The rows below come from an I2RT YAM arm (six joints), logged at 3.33 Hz.
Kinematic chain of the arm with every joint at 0, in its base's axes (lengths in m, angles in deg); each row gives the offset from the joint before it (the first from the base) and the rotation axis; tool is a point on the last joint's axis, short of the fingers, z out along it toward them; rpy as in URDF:
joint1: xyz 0 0 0.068 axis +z
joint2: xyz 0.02 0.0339 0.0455 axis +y
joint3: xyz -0.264 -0.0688 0 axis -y
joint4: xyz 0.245 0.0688 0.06 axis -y
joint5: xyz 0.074 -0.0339 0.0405 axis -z
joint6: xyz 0.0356 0 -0.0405 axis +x
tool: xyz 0 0 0 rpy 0 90 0
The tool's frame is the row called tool.
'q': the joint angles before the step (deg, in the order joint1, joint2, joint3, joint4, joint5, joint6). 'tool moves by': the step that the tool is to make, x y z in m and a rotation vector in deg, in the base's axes. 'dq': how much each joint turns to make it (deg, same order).
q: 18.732, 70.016, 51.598, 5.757, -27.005, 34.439
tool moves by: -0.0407, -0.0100, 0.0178, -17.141, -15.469, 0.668
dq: 1.615, -10.252, -1.419, -9.221, 5.721, -22.554
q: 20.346, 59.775, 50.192, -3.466, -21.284, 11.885
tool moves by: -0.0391, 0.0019, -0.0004, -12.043, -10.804, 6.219
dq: 4.529, -8.438, -3.346, -5.416, 1.826, -16.271
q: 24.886, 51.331, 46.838, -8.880, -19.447, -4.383
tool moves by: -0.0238, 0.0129, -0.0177, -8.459, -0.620, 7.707
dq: 6.610, -2.901, -2.446, -6.559, 1.127, -8.180
